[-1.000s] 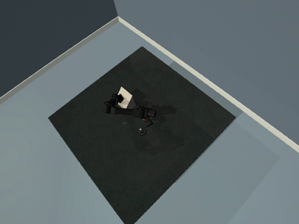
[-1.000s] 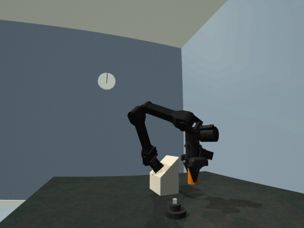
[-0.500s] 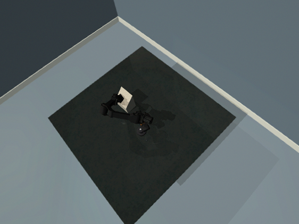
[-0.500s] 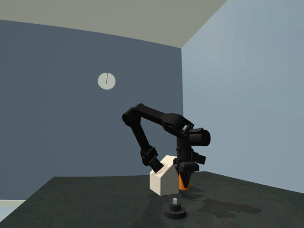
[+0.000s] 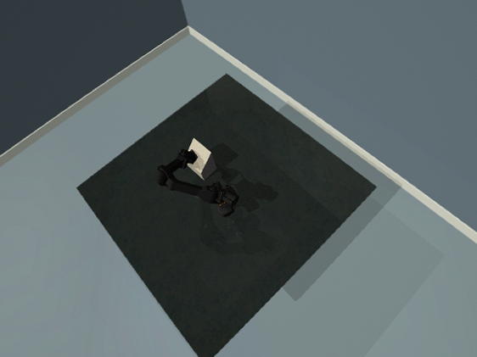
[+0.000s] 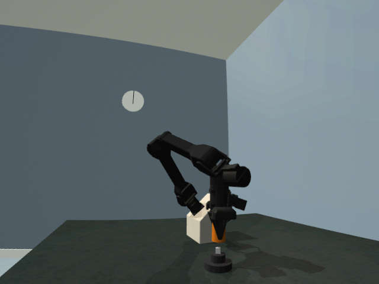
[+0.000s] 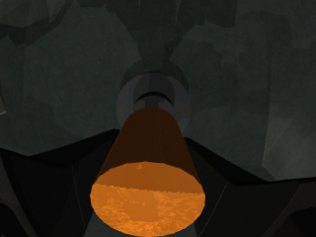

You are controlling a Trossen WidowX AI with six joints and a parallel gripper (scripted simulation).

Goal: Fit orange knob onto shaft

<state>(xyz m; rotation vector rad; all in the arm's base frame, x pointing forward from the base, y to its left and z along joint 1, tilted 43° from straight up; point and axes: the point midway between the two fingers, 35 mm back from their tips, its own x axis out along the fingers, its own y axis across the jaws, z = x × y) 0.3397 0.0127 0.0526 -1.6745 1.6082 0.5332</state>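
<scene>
Right now the round black pedestal is 60 mm below my gripper tip. Round my gripper tip: orange knob: 30 mm above.
</scene>
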